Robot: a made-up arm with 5 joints.
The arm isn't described. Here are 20 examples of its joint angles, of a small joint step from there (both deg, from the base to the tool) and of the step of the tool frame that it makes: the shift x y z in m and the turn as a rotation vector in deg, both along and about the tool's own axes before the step.
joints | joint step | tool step
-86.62 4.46 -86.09 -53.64 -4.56 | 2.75 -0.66 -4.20 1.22 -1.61 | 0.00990 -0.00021 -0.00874 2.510 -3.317 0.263
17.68 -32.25 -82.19 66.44 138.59 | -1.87 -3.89 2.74 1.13 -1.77 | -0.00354 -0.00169 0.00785 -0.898 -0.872 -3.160
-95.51 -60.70 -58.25 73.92 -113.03 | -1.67 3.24 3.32 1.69 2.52 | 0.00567 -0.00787 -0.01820 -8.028 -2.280 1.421
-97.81 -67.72 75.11 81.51 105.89 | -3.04 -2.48 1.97 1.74 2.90 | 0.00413 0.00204 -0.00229 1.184 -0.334 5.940
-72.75 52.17 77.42 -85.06 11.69 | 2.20 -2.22 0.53 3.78 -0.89 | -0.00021 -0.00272 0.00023 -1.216 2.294 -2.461
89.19 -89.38 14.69 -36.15 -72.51 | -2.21 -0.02 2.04 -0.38 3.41 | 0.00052 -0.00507 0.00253 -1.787 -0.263 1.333
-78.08 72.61 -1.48 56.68 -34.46 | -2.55 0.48 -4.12 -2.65 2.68 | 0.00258 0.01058 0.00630 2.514 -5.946 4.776
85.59 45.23 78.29 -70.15 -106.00 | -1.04 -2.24 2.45 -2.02 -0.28 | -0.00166 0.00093 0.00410 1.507 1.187 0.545
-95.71 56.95 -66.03 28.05 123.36 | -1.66 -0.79 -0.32 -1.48 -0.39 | 0.00434 -0.00808 0.00199 -3.034 -0.055 0.114
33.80 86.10 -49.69 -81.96 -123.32 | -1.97 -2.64 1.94 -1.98 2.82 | -0.00959 -0.00132 -0.00501 1.437 2.632 1.381
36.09 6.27 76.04 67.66 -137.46 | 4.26 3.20 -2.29 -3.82 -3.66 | -0.00147 0.00633 0.00107 -1.079 4.529 -5.883
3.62 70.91 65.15 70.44 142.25 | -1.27 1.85 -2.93 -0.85 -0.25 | -0.00331 -0.00308 0.00387 -0.388 2.211 -0.797
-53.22 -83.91 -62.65 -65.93 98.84 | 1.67 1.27 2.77 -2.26 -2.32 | 0.00618 0.00536 0.00928 1.652 -1.569 -3.195
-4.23 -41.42 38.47 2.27 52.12 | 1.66 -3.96 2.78 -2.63 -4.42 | -0.00179 -0.00388 0.00634 -3.921 -1.377 -4.343
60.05 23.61 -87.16 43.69 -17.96 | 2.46 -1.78 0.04 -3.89 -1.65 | 0.01073 -0.00343 0.00485 -0.042 -6.070 -0.700
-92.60 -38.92 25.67 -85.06 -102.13 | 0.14 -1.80 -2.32 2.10 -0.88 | -0.00123 0.00549 -0.00752 1.942 0.557 -0.742
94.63 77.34 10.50 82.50 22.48 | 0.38 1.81 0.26 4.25 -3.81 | -0.00179 0.00000 -0.00471 2.291 5.904 -3.849
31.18 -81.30 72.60 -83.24 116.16 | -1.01 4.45 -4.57 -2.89 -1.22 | 0.00147 0.00090 -0.00683 -2.752 1.221 -2.228
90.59 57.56 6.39 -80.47 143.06 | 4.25 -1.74 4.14 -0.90 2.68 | -0.01077 0.01097 0.00603 4.138 1.365 3.834
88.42 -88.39 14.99 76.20 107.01 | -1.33 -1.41 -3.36 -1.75 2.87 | -0.00104 -0.00342 0.01039 -6.638 0.478 2.856
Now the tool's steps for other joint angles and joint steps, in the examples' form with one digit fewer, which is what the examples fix.
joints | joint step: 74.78 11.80 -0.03 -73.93 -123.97 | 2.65 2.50 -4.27 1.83 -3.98
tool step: 0.0093 0.0037 -0.0033 0.73 -1.00 -1.64
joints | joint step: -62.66 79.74 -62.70 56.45 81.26 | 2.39 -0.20 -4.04 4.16 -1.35
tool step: -0.0095 -0.0060 0.0082 -0.22 0.65 -3.64
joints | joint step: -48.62 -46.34 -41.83 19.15 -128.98 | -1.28 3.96 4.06 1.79 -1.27
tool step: 0.0174 -0.0201 -0.0097 -7.62 -6.20 -2.42
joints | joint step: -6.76 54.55 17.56 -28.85 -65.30 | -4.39 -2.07 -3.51 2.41 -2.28
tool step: -0.0087 0.0187 -0.0013 4.13 1.94 0.64
